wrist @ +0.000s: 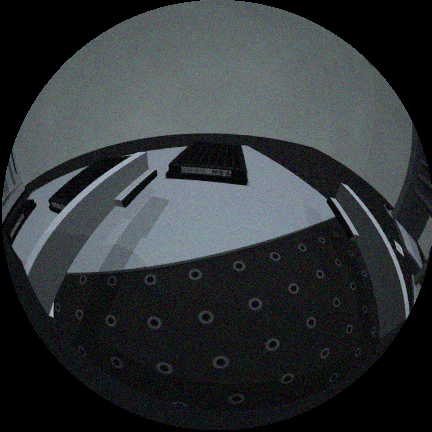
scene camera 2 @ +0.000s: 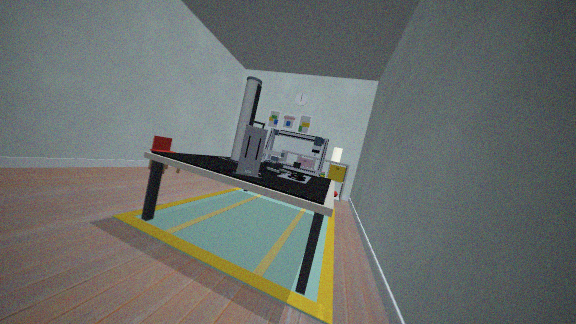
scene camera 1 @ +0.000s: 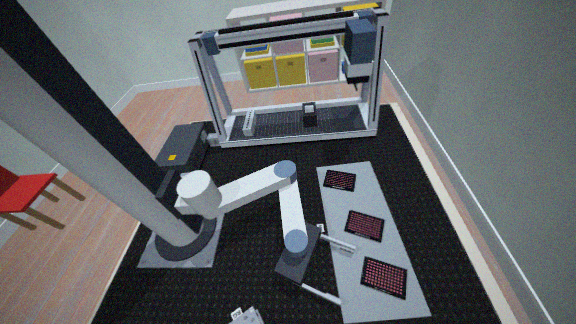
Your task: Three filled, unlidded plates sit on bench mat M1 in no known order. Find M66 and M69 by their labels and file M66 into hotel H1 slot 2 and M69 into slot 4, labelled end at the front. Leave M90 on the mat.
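Frame: origin at the arm's base, x down, y back, z left, level; centimetres.
Seen in the pictures: gripper, fingertip midpoint: (wrist: 248, 171) (scene camera 2: 285, 172) (scene camera 1: 348, 274); arm's base, origin of the base link: (scene camera 1: 187, 230).
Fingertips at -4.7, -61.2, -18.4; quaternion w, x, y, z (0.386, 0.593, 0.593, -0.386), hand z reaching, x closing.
Offsets run from my fingertips to a thing's middle, as dx, dy, dz. "spot": to the spot under its first point.
Three black plates with reddish wells lie in a row on the grey mat M1 (scene camera 1: 340, 205) (wrist: 200, 220). The near plate @[+2.4, -11.0, -0.2] (scene camera 1: 384, 277) (wrist: 207, 161) is ahead of the gripper; its front label starts with M, but its digits are too blurred to read surely. The middle plate M90 @[+2.4, -8.6, +16.9] (scene camera 1: 365, 225) (wrist: 82, 182) and the far plate @[+2.4, -2.6, +37.7] (scene camera 1: 340, 180) (wrist: 21, 219) are to the left in the wrist view, their labels unreadable. My gripper (scene camera 1: 348, 276) (wrist: 248, 171) is open and empty, its fingertips over the mat, short of the near plate. Hotel H1 seems to be the grey tower @[-14.6, +15.4, -37.6] (scene camera 2: 252, 150); its slots are hidden.
A gantry frame (scene camera 1: 295, 140) stands at the back of the black bench. A dark box @[spot: -8.1, +70.6, +55.6] (scene camera 1: 182, 146) stands behind the arm's base. The tall column (scene camera 1: 125, 175) rises at the left. A small white label (scene camera 1: 320, 228) lies by the mat's left edge. The tower's top shows at the bottom edge.
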